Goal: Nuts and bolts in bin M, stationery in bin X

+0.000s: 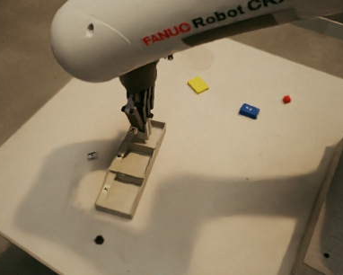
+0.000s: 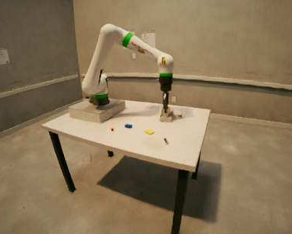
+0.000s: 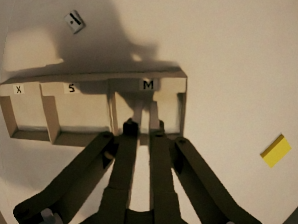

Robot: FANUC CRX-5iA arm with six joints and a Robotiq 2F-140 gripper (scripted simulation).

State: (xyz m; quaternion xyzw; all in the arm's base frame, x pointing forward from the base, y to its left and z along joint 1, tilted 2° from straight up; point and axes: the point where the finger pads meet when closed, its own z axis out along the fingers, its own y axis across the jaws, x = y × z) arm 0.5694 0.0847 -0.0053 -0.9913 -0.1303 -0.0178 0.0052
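The pale bin lies 30 mm behind my hand, 80 mm to the left of it and 40 mm below it. The rest, counted from my hand: yellow pad 230 mm to the right, 50 mm below; grey item 70 mm ahead, 120 mm to the left, 50 mm below; black nut 80 mm behind, 250 mm to the left, 50 mm below.
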